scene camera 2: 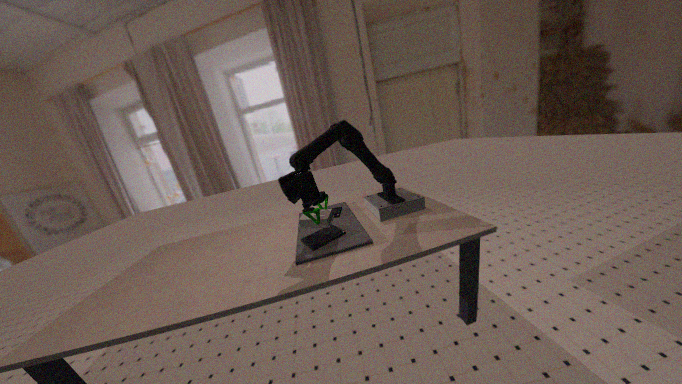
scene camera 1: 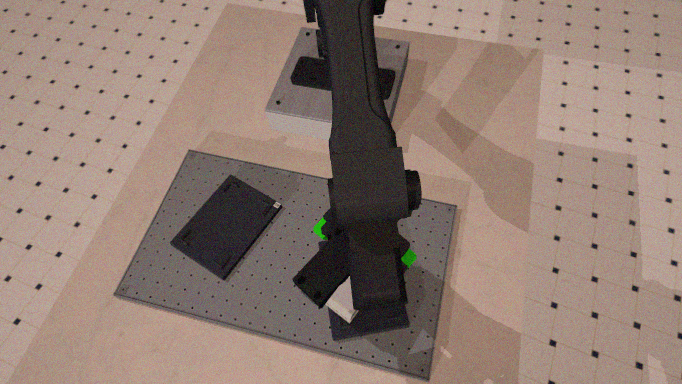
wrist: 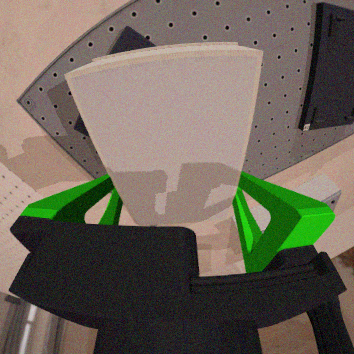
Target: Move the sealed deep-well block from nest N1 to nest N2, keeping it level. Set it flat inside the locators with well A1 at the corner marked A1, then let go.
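Places are measured from the arm's base along level axes (x down, y right, z back), in metres.
Where they show: gripper, fingertip midpoint: point(scene camera 2: 321, 218) point(wrist: 176, 174); arm's base, origin of the base link: point(scene camera 2: 390, 197).
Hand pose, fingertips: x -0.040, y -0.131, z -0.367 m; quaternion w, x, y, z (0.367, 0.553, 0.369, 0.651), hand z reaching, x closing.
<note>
Each offset is from my fingertips to the centre of the thing. Level surfaces: height alone.
The sealed deep-well block @[dz -0.021, dx -0.002, dy +0.008 m] point(scene camera 1: 344, 303) point(wrist: 170, 125), pale with a flat top, is held between the green fingers. My gripper point(scene camera 1: 364, 243) point(scene camera 2: 320, 210) point(wrist: 176, 174) is shut on it, above the board and turned relative to the nest below. Nest N1 @[dz -0.015, dx +0.080, dy -0.002 m] point(scene camera 1: 371, 326) point(scene camera 2: 323, 239) point(wrist: 131, 41) is a dark tray partly hidden under the block and arm. Nest N2 @[dz +0.029, dx +0.080, dy +0.253 m] point(scene camera 1: 226, 227) point(wrist: 334, 65), a dark tray with corner locators, is empty and lies to the left in scene camera 1. A small white mark @[dz +0.085, dx +0.077, dy +0.178 m] point(scene camera 1: 277, 205) point(wrist: 306, 127) is at one corner; its lettering is unreadable. Well A1 cannot be made out.
Both nests are on a grey perforated board point(scene camera 1: 165, 280) point(scene camera 2: 357, 231) point(wrist: 280, 30) on a light table @[dx +0.102 m] point(scene camera 1: 65, 345) point(scene camera 2: 200, 280). The arm's grey base block point(scene camera 1: 300, 107) point(scene camera 2: 400, 210) stands behind the board. The arm covers much of the board's right half in scene camera 1.
</note>
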